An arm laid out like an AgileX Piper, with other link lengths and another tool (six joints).
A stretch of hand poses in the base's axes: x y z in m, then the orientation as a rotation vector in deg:
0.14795 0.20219 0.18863 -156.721 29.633 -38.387
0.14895 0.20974 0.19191 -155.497 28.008 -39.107
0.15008 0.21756 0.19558 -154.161 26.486 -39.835
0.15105 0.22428 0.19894 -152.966 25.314 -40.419
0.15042 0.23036 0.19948 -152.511 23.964 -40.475
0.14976 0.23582 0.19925 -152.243 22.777 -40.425
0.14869 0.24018 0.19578 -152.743 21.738 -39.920
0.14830 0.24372 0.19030 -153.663 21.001 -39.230
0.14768 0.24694 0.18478 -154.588 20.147 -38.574
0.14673 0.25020 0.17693 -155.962 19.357 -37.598
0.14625 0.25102 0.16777 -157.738 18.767 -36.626
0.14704 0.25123 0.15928 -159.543 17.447 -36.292
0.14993 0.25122 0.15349 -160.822 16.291 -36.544
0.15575 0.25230 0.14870 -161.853 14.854 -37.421
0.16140 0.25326 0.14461 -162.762 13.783 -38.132
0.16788 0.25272 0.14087 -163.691 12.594 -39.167
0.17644 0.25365 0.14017 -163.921 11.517 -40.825
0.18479 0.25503 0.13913 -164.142 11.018 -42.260
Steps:
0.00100 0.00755 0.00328 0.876 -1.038 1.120
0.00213 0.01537 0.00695 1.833 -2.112 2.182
0.00310 0.02209 0.01031 2.702 -3.014 3.015
0.00247 0.02817 0.01085 3.057 -3.368 3.994
0.00181 0.03363 0.01062 3.275 -3.573 4.861
0.00074 0.03799 0.00715 2.943 -3.219 5.623
0.00035 0.04153 0.00167 2.295 -2.573 6.156
-0.00027 0.04475 -0.00385 1.618 -1.962 6.759
-0.00122 0.04801 -0.01170 0.627 -1.000 7.311
-0.00170 0.04883 -0.02086 -0.738 0.105 7.668
-0.00091 0.04904 -0.02935 -2.389 0.734 8.409
0.00198 0.04903 -0.03514 -3.735 0.853 8.996
0.00780 0.05011 -0.03993 -5.077 0.484 9.697
0.01345 0.05107 -0.04402 -6.232 0.224 10.181
0.01993 0.05053 -0.04776 -7.525 -0.231 10.682
0.02849 0.05146 -0.04846 -8.377 -1.264 11.099
0.03684 0.05284 -0.04950 -9.103 -2.098 11.166

